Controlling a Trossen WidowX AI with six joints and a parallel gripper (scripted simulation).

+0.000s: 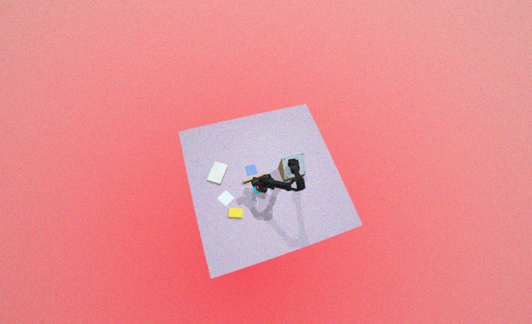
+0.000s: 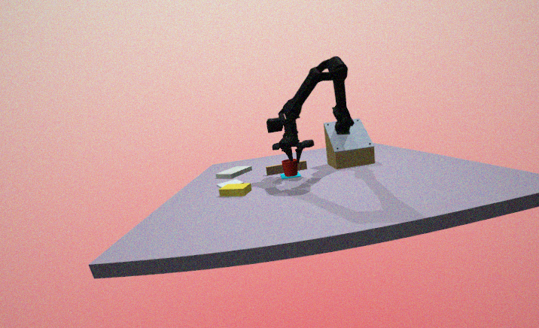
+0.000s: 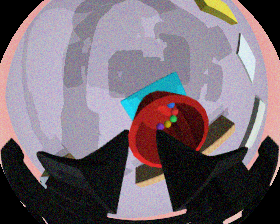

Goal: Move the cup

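Now: gripper tip 2 cm short of the red cup, 2 cm above it and 1 cm to the left of it. Also, from my gripper tip: cyan pad (7 cm below, 3 cm ahead, 1 cm to the right); then yellow block (26 cm ahead, 16 cm to the left, 4 cm below); then light blue pad (18 cm to the right, 7 cm below, 6 cm ahead).
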